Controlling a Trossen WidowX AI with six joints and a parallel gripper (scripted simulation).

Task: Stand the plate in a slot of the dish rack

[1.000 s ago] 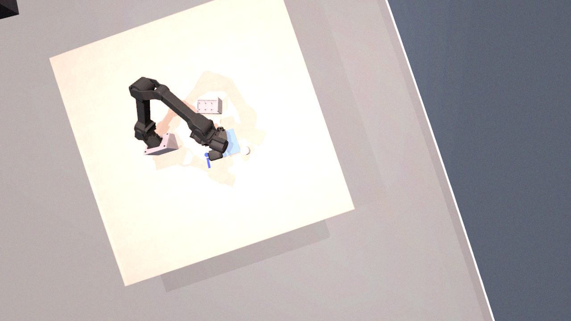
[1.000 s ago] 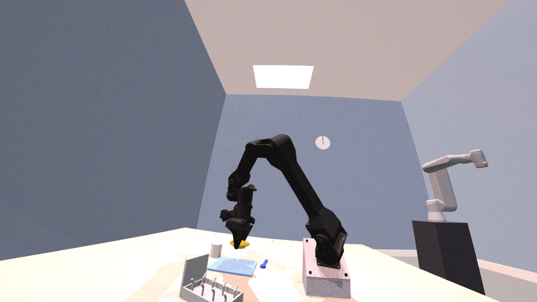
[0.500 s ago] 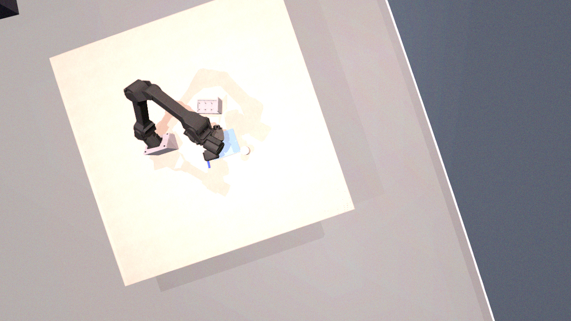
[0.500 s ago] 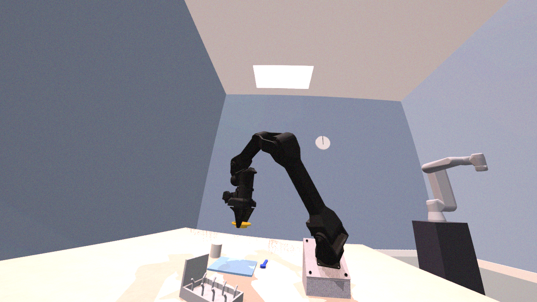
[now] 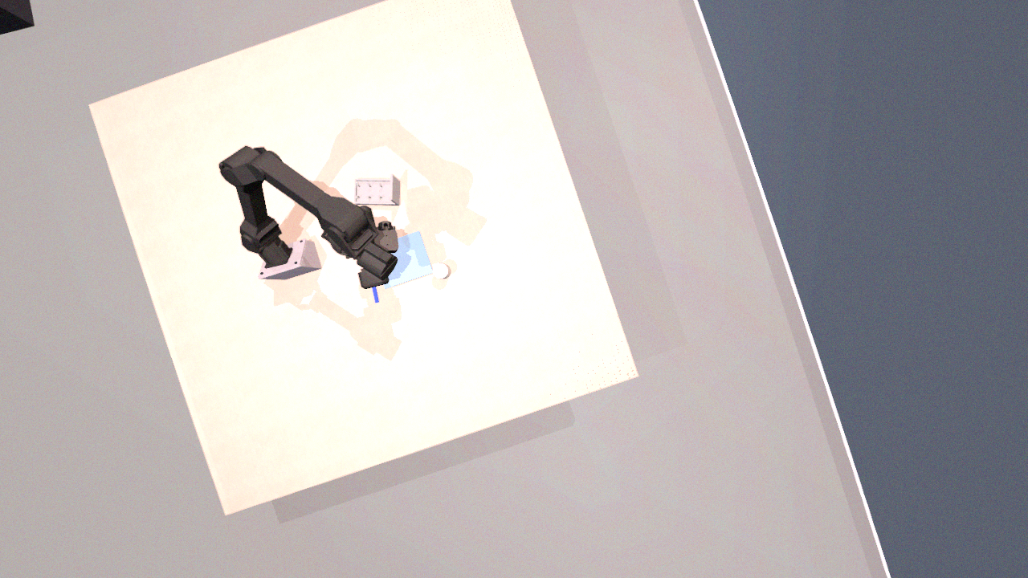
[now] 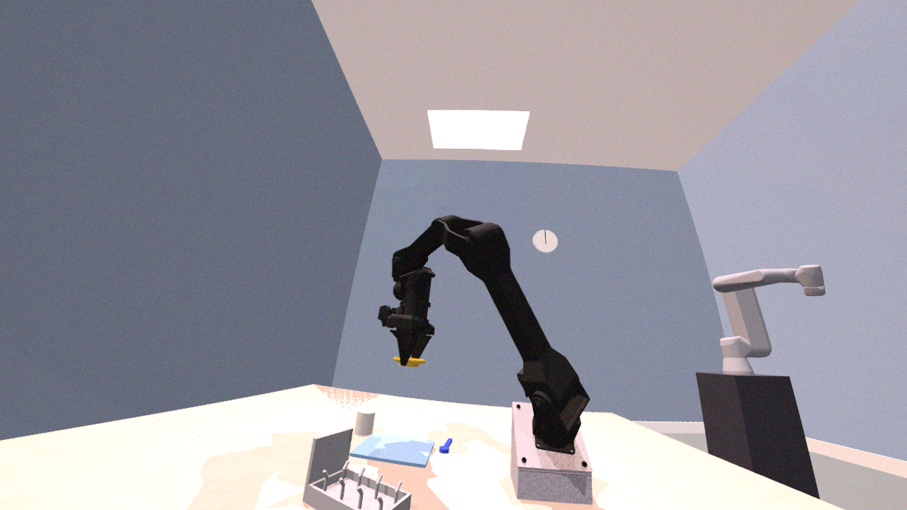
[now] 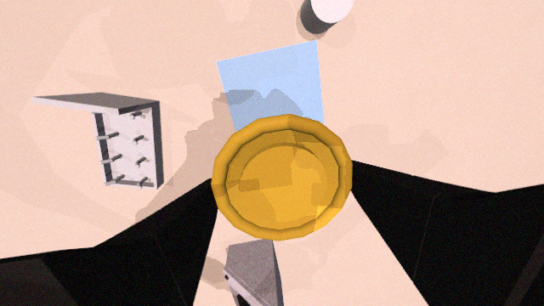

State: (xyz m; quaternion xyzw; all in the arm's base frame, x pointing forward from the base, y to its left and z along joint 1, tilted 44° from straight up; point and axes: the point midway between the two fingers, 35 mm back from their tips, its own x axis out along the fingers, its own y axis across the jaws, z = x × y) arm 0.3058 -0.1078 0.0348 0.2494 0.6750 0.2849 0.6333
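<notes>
My gripper tip is now 19 cm to the right of the grey dish rack, 15 cm above it and 2 cm past it. Also, from my gripper tip: light blue mat (17 cm below, 1 cm to the right, 1 cm ahead); blue spoon (17 cm below, 9 cm behind, 7 cm to the right); yellow plate (1 cm above).
</notes>
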